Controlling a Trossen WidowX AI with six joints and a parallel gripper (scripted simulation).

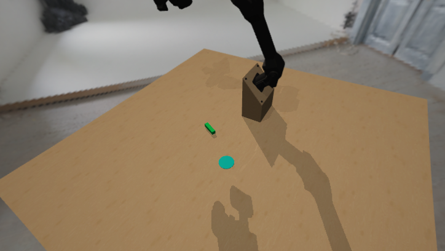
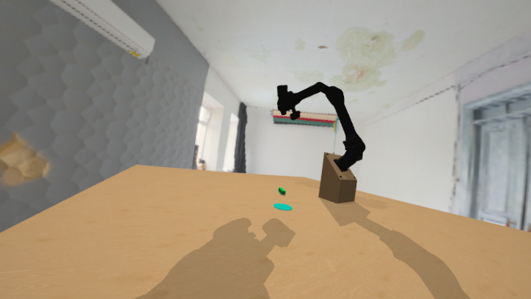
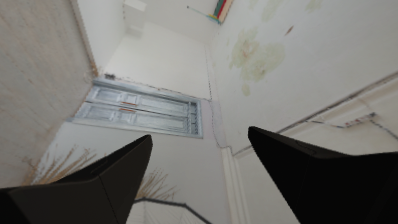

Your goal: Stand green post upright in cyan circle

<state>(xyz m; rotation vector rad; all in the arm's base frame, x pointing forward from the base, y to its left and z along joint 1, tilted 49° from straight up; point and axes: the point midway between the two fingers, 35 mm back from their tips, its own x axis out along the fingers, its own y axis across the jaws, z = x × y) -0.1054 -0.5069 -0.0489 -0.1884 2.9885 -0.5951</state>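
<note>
My gripper tip is now 300 mm short of the green post, 230 mm to the right of it and 510 mm above it. The rest, counted from my gripper tip: cyan circle 430 mm ahead, 360 mm to the left, 520 mm below.
</note>
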